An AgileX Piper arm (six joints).
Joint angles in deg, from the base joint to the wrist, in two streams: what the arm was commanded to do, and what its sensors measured. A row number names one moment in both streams.
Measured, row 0: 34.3, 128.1, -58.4, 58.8, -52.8, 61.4
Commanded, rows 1 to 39: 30.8, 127.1, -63.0, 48.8, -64.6, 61.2; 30.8, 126.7, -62.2, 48.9, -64.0, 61.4; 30.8, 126.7, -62.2, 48.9, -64.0, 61.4; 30.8, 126.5, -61.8, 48.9, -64.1, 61.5; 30.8, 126.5, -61.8, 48.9, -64.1, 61.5; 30.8, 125.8, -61.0, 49.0, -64.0, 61.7; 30.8, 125.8, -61.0, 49.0, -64.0, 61.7; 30.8, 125.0, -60.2, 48.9, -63.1, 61.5; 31.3, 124.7, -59.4, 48.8, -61.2, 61.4; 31.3, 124.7, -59.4, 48.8, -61.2, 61.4; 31.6, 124.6, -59.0, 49.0, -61.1, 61.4; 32.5, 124.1, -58.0, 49.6, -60.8, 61.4; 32.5, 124.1, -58.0, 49.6, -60.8, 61.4; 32.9, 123.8, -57.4, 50.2, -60.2, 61.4; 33.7, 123.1, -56.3, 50.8, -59.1, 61.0; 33.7, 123.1, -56.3, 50.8, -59.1, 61.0; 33.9, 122.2, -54.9, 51.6, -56.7, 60.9; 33.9, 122.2, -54.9, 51.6, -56.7, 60.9; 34.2, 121.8, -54.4, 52.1, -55.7, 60.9; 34.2, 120.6, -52.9, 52.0, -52.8, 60.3; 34.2, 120.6, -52.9, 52.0, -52.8, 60.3; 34.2, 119.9, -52.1, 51.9, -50.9, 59.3; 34.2, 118.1, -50.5, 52.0, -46.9, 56.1; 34.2, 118.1, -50.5, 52.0, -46.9, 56.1; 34.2, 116.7, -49.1, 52.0, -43.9, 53.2; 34.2, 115.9, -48.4, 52.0, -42.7, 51.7; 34.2, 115.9, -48.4, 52.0, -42.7, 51.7; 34.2, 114.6, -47.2, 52.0, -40.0, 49.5; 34.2, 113.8, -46.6, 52.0, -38.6, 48.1; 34.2, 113.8, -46.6, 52.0, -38.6, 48.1; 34.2, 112.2, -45.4, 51.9, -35.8, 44.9; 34.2, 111.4, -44.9, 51.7, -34.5, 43.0; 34.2, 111.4, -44.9, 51.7, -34.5, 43.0; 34.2, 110.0, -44.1, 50.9, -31.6, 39.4; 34.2, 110.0, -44.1, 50.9, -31.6, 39.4; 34.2, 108.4, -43.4, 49.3, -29.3, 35.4; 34.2, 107.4, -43.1, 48.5, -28.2, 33.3; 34.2, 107.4, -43.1, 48.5, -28.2, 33.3; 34.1, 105.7, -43.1, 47.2, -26.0, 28.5
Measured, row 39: 34.3, 108.3, -43.3, 50.0, -29.3, 35.9
